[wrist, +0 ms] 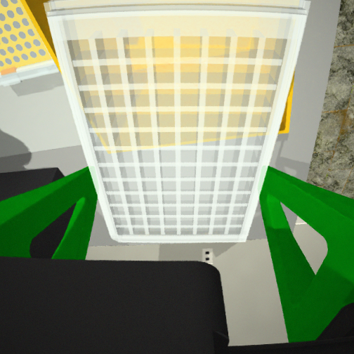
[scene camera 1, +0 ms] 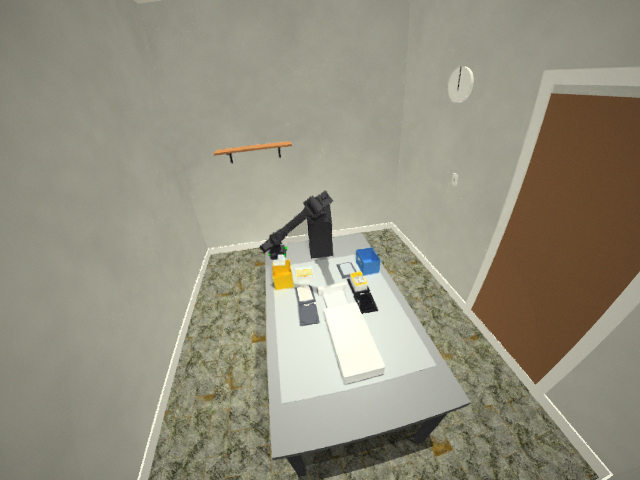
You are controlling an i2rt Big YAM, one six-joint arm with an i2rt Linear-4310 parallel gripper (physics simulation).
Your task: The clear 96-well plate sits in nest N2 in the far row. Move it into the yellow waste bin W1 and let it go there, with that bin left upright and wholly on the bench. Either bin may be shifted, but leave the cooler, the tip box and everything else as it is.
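Frame: origin at the arm's base, x right, y ahead, z up, level; metres.
Seen in the pictures: gripper, between the fingertips: (scene camera 1: pixel 280 257).
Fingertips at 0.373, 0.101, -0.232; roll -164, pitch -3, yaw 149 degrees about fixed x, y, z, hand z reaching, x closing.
Note:
Offsets run from my fingertips to a thing's middle, as dx, dy, dz. "*": to the spot under its first point. Level surfaces: height alone.
The clear 96-well plate @[+0.006, +0.011, -0.002] (scene camera 1: pixel 279 259) (wrist: pixel 177 130) is between the green fingers of my gripper (scene camera 1: pixel 278 252) (wrist: pixel 178 176), which is shut on its two long sides. The plate is held in the air, tilted in the wrist view. The yellow waste bin @[+0.018, +0.053, -0.115] (scene camera 1: pixel 283 279) (wrist: pixel 288 116) stands upright on the bench near its left edge in the scene view. The plate is above the bin's far side there. In the wrist view the bin shows behind and through the upper part of the plate. The exact height between plate and bin is hard to tell.
A yellow-topped rack @[-0.131, +0.107, -0.141] (scene camera 1: pixel 304 272) (wrist: pixel 20 37) lies beside the bin. A blue bin @[-0.597, +0.262, -0.115] (scene camera 1: pixel 368 262) stands at the far right. A white box with a yellow top @[-0.412, +0.391, -0.131] (scene camera 1: pixel 358 282), dark nests @[* +0.005, +0.447, -0.163] (scene camera 1: pixel 309 314) and a long white block (scene camera 1: pixel 354 343) are on the bench @[dz -0.179] (scene camera 1: pixel 361 413).

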